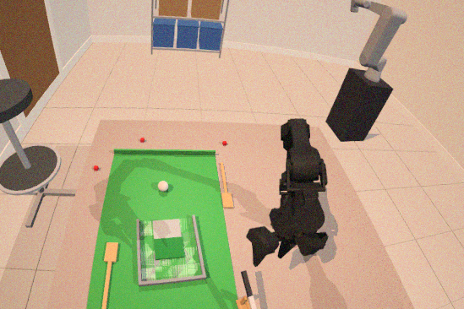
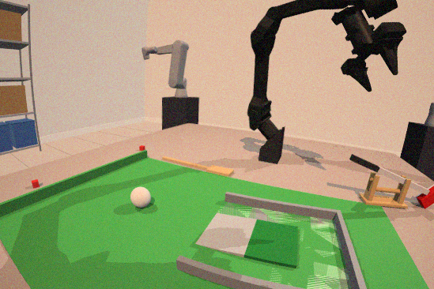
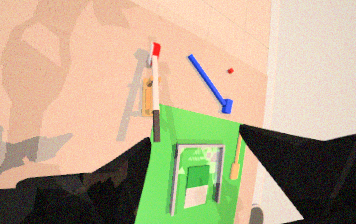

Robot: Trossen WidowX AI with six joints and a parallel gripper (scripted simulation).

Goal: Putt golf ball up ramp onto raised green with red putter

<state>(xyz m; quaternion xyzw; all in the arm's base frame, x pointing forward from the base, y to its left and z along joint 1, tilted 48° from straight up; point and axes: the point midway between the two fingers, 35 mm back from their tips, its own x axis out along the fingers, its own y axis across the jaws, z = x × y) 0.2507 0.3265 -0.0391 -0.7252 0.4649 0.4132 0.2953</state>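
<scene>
My gripper tip is 70 mm to the right of the wooden stand and 260 mm above it. Round my gripper tip: white golf ball (220 mm ahead, 470 mm to the right, 270 mm below); then green wall (210 mm ahead, 680 mm to the right, 280 mm below).
</scene>
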